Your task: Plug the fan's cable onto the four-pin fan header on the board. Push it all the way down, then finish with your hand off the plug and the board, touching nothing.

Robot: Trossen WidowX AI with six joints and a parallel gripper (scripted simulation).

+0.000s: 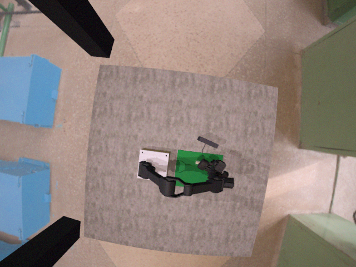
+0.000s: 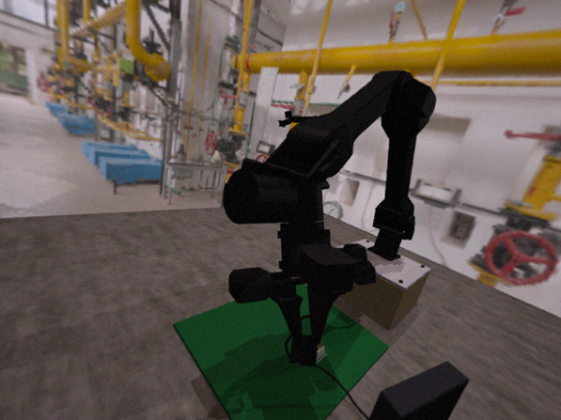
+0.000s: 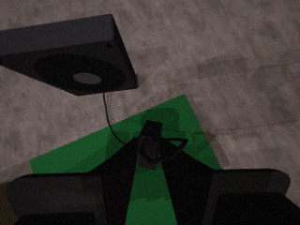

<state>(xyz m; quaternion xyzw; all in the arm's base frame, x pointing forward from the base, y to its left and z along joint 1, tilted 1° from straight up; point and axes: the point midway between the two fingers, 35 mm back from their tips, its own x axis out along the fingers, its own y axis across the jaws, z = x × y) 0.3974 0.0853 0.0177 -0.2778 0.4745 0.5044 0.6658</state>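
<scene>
My gripper tip is 80 mm past the four-pin header, 30 mm to the left of it and 90 mm above it. The rest, counted from my gripper tip: black fan 50 mm behind, 110 mm to the left, 30 mm below; green board 60 mm behind, 80 mm to the right, 100 mm below; black fan plug 10 mm below.
</scene>
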